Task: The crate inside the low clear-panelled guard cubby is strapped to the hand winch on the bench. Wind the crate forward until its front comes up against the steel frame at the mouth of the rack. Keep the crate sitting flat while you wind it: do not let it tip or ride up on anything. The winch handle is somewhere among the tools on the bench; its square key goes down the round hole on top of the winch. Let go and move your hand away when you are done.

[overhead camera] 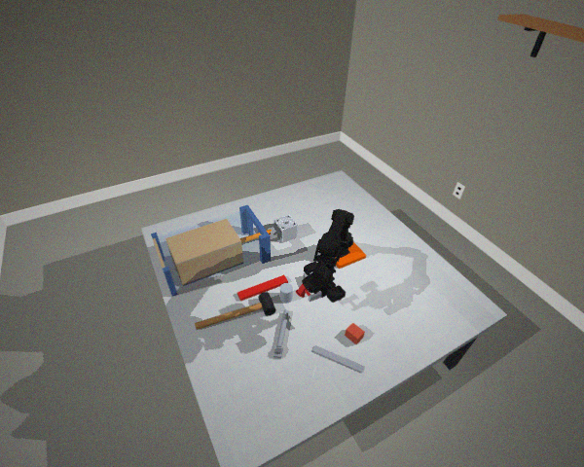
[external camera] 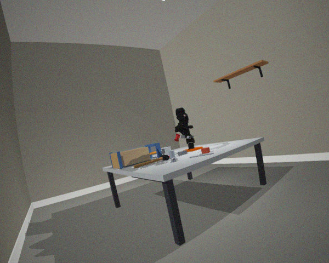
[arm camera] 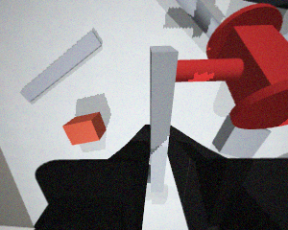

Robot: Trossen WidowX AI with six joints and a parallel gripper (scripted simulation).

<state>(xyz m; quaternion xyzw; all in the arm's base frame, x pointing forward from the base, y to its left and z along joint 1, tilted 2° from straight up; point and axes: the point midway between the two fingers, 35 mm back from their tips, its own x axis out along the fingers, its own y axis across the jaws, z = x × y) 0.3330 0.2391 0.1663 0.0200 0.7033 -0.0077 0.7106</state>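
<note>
My gripper tip is 50 mm short of the red knob, 40 mm to the left of it and 20 mm below it. Round my gripper tip: flat grey bar: 50 mm ahead, 180 mm to the left, 160 mm below; grey crank arm: 10 mm ahead, 10 mm to the right, 10 mm above; grey block: 110 mm behind, 180 mm to the right, 150 mm below.
</note>
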